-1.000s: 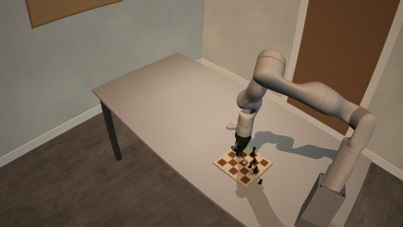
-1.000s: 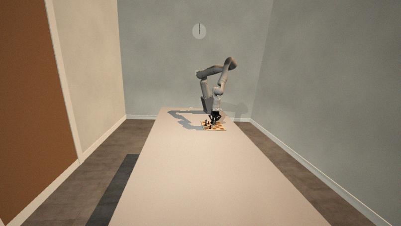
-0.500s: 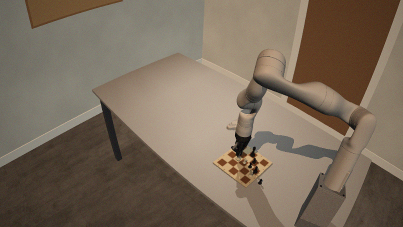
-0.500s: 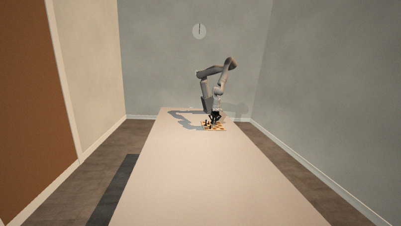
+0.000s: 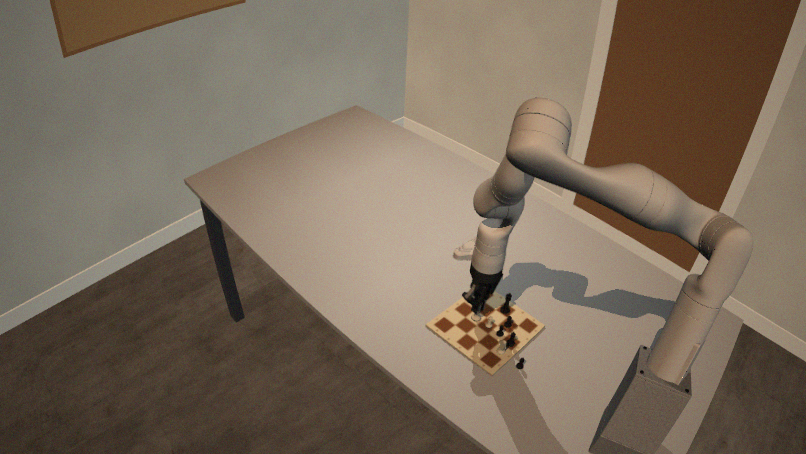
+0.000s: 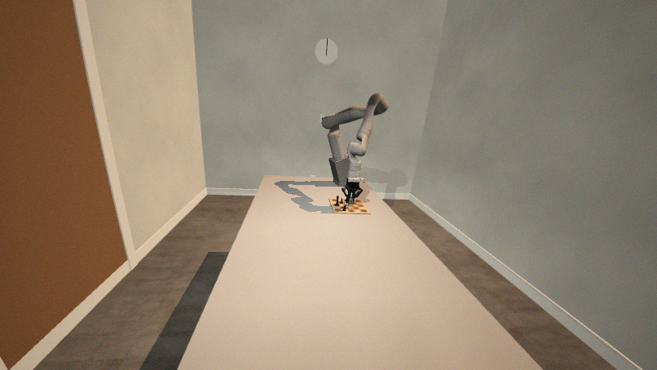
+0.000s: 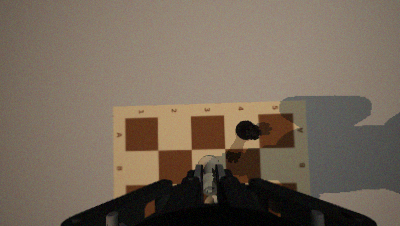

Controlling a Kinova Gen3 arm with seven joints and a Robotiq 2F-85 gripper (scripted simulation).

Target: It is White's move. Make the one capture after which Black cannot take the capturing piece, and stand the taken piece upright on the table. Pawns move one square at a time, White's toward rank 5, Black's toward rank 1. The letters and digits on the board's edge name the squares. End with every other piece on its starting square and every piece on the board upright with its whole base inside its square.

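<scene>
Now: hand 10 mm above the white piece. The rest, counted from my hand: small chessboard: 40 mm behind, 50 mm below; white pawn: 40 mm behind, 10 mm to the right, 30 mm below; tall black piece: 30 mm behind, 80 mm to the right, 20 mm below.
</scene>
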